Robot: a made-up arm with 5 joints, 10 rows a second.
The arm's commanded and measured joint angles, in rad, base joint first. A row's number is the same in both.
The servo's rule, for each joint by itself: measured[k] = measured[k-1] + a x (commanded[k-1-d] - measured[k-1]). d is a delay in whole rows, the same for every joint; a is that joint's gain. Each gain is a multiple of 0.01, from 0.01 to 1. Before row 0 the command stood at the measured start. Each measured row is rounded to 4 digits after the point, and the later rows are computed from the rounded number. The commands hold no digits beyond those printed.
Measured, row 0: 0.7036, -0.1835, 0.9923, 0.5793, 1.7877
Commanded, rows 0 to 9: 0.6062, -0.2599, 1.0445, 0.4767, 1.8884; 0.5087, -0.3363, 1.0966, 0.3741, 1.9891; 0.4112, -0.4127, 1.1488, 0.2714, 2.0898; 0.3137, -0.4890, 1.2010, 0.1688, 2.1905; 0.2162, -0.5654, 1.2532, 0.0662, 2.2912; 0.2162, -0.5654, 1.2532, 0.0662, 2.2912; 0.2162, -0.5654, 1.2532, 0.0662, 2.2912; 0.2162, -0.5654, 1.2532, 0.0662, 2.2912; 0.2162, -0.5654, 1.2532, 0.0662, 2.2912; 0.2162, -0.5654, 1.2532, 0.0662, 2.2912
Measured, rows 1 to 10: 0.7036, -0.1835, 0.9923, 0.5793, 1.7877; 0.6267, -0.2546, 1.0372, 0.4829, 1.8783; 0.5335, -0.3306, 1.0883, 0.3806, 1.9780; 0.4369, -0.4070, 1.1403, 0.2780, 2.0786; 0.3396, -0.4833, 1.1925, 0.1754, 2.1793; 0.2421, -0.5597, 1.2447, 0.0728, 2.2800; 0.2216, -0.5650, 1.2520, 0.0666, 2.2901; 0.2173, -0.5654, 1.2530, 0.0662, 2.2911; 0.2164, -0.5654, 1.2532, 0.0662, 2.2912; 0.2162, -0.5654, 1.2532, 0.0662, 2.2912
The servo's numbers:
d 1
a 0.79 0.93 0.86 0.94 0.90

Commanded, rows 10 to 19: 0.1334, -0.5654, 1.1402, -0.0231, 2.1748; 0.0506, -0.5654, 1.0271, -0.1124, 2.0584; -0.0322, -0.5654, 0.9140, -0.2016, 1.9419; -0.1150, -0.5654, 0.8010, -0.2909, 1.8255; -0.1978, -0.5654, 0.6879, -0.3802, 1.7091; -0.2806, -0.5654, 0.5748, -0.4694, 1.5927; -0.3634, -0.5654, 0.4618, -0.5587, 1.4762; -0.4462, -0.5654, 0.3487, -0.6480, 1.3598; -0.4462, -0.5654, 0.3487, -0.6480, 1.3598; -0.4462, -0.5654, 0.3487, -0.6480, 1.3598
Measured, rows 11 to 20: 0.2162, -0.5654, 1.2532, 0.0662, 2.2912; 0.1508, -0.5654, 1.1560, -0.0177, 2.1864; 0.0716, -0.5654, 1.0451, -0.1067, 2.0712; -0.0104, -0.5654, 0.9324, -0.1959, 1.9548; -0.0930, -0.5654, 0.8194, -0.2852, 1.8384; -0.1758, -0.5654, 0.7063, -0.3745, 1.7220; -0.2586, -0.5654, 0.5932, -0.4637, 1.6056; -0.3414, -0.5654, 0.4802, -0.5530, 1.4891; -0.4242, -0.5654, 0.3671, -0.6423, 1.3727; -0.4416, -0.5654, 0.3513, -0.6477, 1.3611
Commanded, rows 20 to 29: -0.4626, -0.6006, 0.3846, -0.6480, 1.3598; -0.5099, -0.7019, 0.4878, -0.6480, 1.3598; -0.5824, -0.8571, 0.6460, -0.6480, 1.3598; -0.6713, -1.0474, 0.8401, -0.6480, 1.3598; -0.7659, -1.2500, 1.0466, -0.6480, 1.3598; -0.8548, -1.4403, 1.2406, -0.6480, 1.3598; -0.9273, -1.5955, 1.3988, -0.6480, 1.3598; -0.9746, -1.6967, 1.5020, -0.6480, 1.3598; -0.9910, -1.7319, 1.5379, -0.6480, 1.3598; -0.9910, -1.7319, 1.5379, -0.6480, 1.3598
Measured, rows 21 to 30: -0.4452, -0.5654, 0.3491, -0.6480, 1.3599; -0.4589, -0.5981, 0.3796, -0.6480, 1.3598; -0.4992, -0.6946, 0.4727, -0.6480, 1.3598; -0.5649, -0.8457, 0.6217, -0.6480, 1.3598; -0.6490, -1.0333, 0.8095, -0.6480, 1.3598; -0.7414, -1.2348, 1.0134, -0.6480, 1.3598; -0.8310, -1.4259, 1.2088, -0.6480, 1.3598; -0.9071, -1.5836, 1.3722, -0.6480, 1.3598; -0.9604, -1.6888, 1.4838, -0.6480, 1.3598; -0.9846, -1.7289, 1.5303, -0.6480, 1.3598
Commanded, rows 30 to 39: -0.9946, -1.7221, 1.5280, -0.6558, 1.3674; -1.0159, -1.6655, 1.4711, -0.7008, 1.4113; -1.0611, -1.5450, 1.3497, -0.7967, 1.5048; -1.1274, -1.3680, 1.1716, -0.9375, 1.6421; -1.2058, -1.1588, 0.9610, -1.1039, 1.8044; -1.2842, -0.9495, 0.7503, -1.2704, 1.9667; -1.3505, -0.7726, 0.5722, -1.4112, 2.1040; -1.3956, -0.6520, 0.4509, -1.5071, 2.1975; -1.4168, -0.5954, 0.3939, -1.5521, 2.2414; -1.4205, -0.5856, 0.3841, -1.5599, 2.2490
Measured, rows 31 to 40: -0.9897, -1.7317, 1.5368, -0.6480, 1.3598; -0.9936, -1.7228, 1.5292, -0.6553, 1.3666; -1.0112, -1.6695, 1.4792, -0.6981, 1.4068; -1.0506, -1.5537, 1.3678, -0.7908, 1.4950; -1.1113, -1.3810, 1.1991, -0.9287, 1.6274; -1.1860, -1.1744, 0.9943, -1.0934, 1.7867; -1.2636, -0.9652, 0.7845, -1.2598, 1.9487; -1.3323, -0.7861, 0.6019, -1.4021, 2.0885; -1.3823, -0.6614, 0.4720, -1.5008, 2.1866; -1.4096, -0.6000, 0.4048, -1.5490, 2.2359
